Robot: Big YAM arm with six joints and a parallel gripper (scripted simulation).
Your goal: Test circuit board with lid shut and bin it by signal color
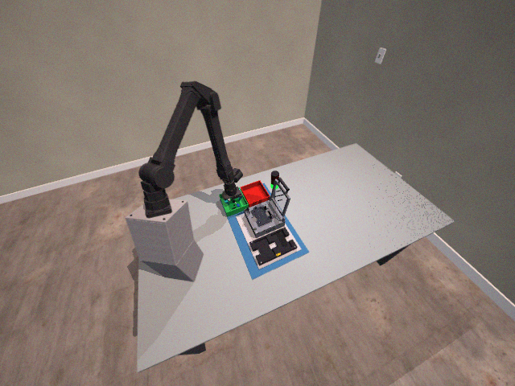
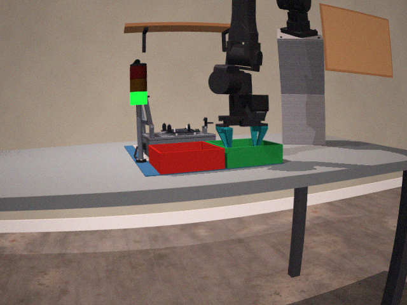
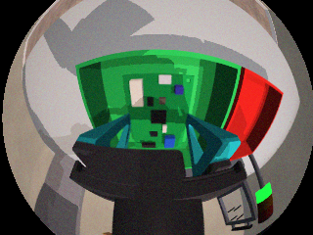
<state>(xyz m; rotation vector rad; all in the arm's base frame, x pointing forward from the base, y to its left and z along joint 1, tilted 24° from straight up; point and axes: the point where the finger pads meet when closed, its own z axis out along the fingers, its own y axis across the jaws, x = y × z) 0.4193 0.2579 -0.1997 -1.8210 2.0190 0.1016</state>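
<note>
My hand is 10 mm above the green bin. The rest, counted from my hand: green circuit board (right at my hand); latch hook (140 mm to the right, 70 mm above, 30 mm ahead); red bin (150 mm ahead, 10 mm to the right, 10 mm below).
</note>
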